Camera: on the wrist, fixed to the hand. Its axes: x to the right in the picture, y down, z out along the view.
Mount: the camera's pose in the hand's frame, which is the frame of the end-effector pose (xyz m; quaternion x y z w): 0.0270 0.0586 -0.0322 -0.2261 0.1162 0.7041 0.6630
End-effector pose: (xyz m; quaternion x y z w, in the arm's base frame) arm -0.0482 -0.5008 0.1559 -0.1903 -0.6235 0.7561 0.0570
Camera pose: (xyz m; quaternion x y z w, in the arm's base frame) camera -0.0527 -0.4751 0.0887 0.6660 0.4438 -0.3784 0.4652
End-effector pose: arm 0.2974 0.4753 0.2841 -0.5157 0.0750 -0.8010 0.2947
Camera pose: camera 0.2846 0.4068 0.2656 -0.2627 0.6282 -0.3665 0.6341
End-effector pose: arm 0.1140 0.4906 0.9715 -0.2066 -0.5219 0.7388 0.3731
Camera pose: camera 0.0995 0.5208 0.9076 0.6746 0.3242 -0.6105 0.2589
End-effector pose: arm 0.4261 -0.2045 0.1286 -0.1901 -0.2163 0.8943 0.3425
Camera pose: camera 0.3920 -0.2168 0.0663 0.4597 0.1720 -0.7631 0.4205
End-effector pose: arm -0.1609 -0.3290 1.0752 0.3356 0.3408 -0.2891 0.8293
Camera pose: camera -0.1151 -0.2759 1.0583 0.3085 0.1514 0.5083 0.7896
